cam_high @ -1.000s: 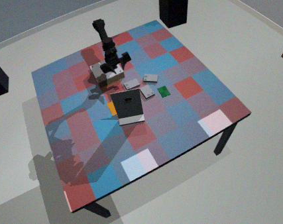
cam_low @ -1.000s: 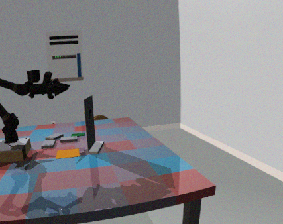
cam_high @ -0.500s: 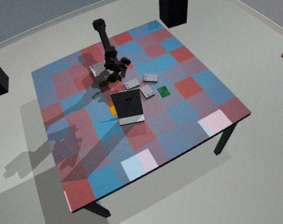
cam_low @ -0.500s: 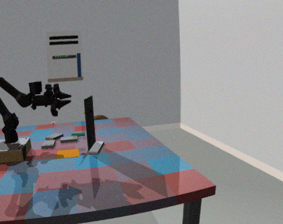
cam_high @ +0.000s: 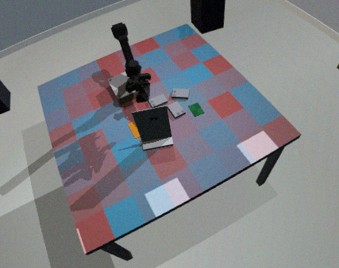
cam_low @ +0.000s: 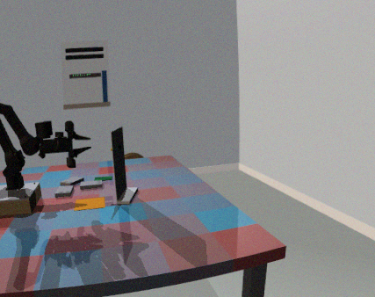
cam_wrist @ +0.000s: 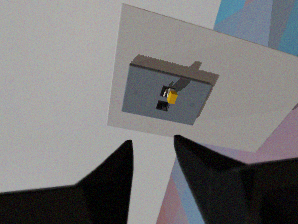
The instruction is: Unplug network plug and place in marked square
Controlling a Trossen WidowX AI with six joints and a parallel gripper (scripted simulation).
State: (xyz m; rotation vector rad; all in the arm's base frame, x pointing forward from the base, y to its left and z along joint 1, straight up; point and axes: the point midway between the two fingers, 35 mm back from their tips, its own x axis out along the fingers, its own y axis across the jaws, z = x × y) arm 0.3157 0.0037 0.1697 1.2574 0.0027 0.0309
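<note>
Now: gripper tip 10 cm short of the yellow network plug, 2 cm to the left of it and 2 cm above it. Also, from my gripper tip: orange marked square: 23 cm below, 8 cm to the right, 2 cm behind; upright panel: 12 cm ahead, 10 cm below, 2 cm to the right; green square: 27 cm to the left, 23 cm below, 1 cm ahead.
</note>
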